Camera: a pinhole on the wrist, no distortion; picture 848 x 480 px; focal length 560.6 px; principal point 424.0 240.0 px. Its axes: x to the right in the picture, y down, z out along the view. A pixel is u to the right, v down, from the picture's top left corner.
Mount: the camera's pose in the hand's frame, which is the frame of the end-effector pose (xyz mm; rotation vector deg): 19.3 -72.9 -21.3 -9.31 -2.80 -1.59
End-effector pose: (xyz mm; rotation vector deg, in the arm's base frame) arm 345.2 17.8 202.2 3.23 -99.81 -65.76
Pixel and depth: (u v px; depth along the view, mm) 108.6 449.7 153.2
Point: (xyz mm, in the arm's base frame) 298.5 137.3 154.1
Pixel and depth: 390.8 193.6 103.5
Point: 251.4 32.6 158.8
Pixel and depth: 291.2 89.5 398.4
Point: 56.1 260.5 39.0
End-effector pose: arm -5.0 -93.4 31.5 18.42 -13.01 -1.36
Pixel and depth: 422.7 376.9 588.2
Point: -132.2 -103.4 576.7
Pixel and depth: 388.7 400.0 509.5
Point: -140.5 -87.0 494.2
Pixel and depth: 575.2 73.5 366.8
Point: 10.1 -328.7 348.9
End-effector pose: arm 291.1 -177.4 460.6 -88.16 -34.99 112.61
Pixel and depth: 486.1 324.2 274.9
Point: 44.8 -162.8 483.2
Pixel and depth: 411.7 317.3 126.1
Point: 197.2 -144.9 499.4
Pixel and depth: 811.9 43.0 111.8
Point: 192.9 -47.3 482.4
